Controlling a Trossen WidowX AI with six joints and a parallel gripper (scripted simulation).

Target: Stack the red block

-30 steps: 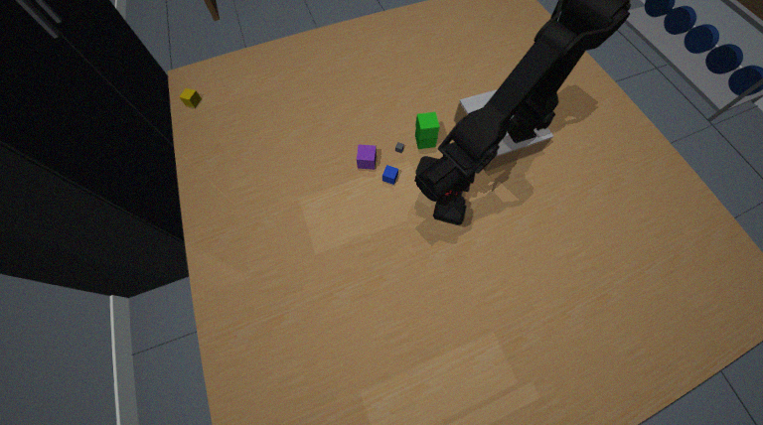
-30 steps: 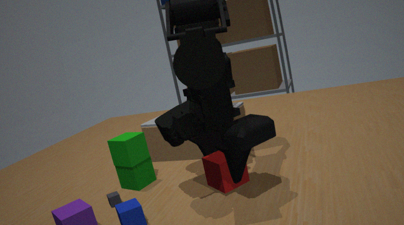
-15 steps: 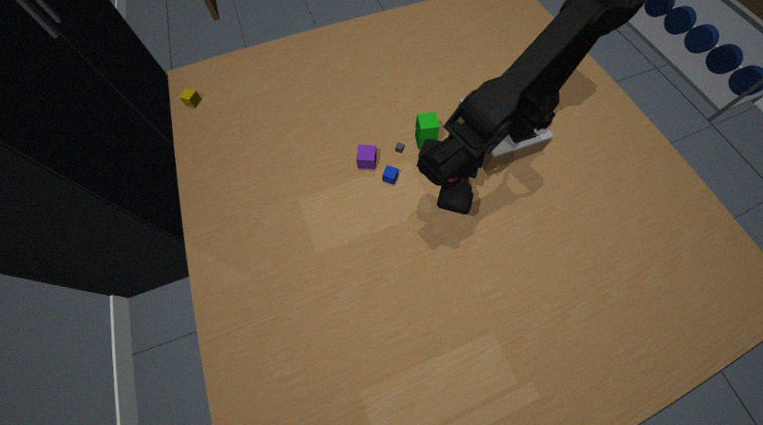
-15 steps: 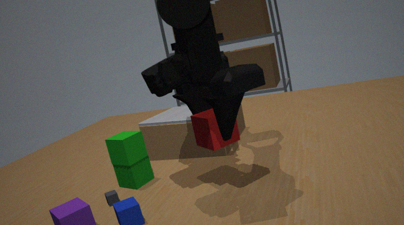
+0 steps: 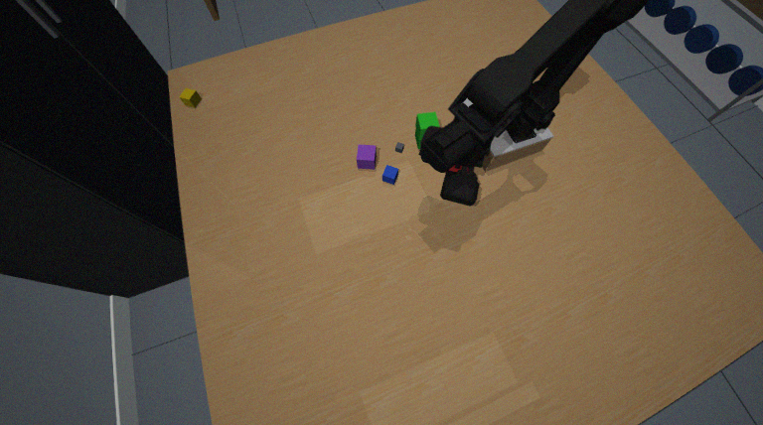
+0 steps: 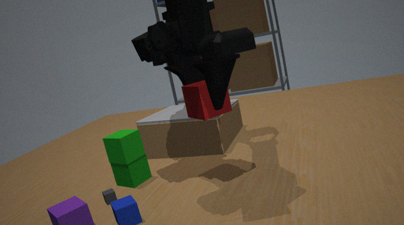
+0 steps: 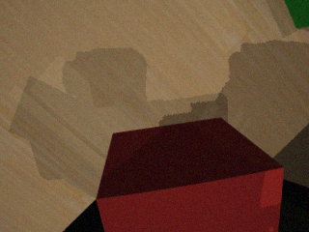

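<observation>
Now: the small grey cube 50 mm ahead of my gripper tip, 180 mm to the right of it and 110 mm below it. The rest, counted from my gripper tip: purple block: 150 mm ahead, 170 mm to the right, 100 mm below; then blue block: 110 mm ahead, 110 mm to the right, 110 mm below; then red block: 10 mm above.
</observation>
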